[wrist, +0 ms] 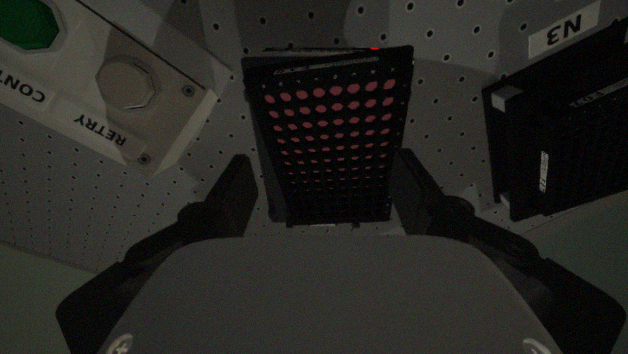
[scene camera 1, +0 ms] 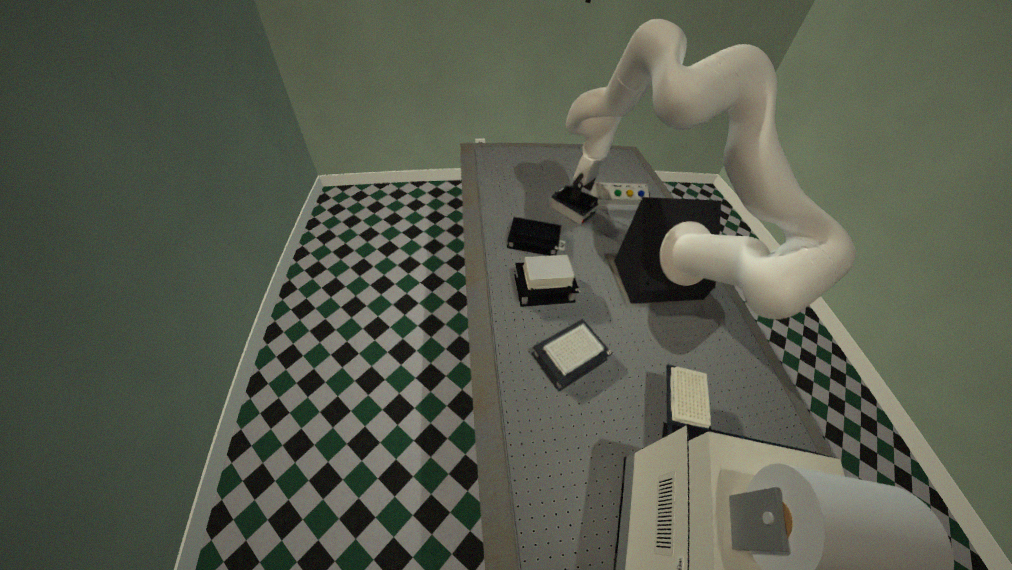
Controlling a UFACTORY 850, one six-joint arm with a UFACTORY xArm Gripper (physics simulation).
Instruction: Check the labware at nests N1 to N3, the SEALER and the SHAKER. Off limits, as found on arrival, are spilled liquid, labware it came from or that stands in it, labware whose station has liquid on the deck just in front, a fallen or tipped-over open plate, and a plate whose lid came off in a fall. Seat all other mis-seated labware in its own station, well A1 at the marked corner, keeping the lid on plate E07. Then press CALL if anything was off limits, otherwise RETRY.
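Note:
My gripper [scene camera 1: 579,186] [wrist: 321,171] is open and empty, with its fingers on either side of a black plate [scene camera 1: 589,206] [wrist: 336,120] with rows of red wells. The plate lies on a low pale-sided device [scene camera 1: 570,212]. At the right of the wrist view is the N3 label [wrist: 564,30] beside a black nest [wrist: 492,150] that holds black labware [wrist: 585,145]. In the scene view, white labware [scene camera 1: 548,271] sits on a black nest [scene camera 1: 548,297]. A pale plate [scene camera 1: 575,349] sits on a turned dark nest [scene camera 1: 559,382]. Another pale plate [scene camera 1: 690,396] is by the large beige machine [scene camera 1: 647,509].
The button panel [scene camera 1: 603,191] [wrist: 170,145] stands close to the gripper, with a green button [scene camera 1: 617,192] [wrist: 30,22]; its grey button [wrist: 125,82] has the RETRY label [wrist: 100,130]. The black base plate [scene camera 1: 644,269] of the arm stands at the right of the perforated deck [scene camera 1: 545,439].

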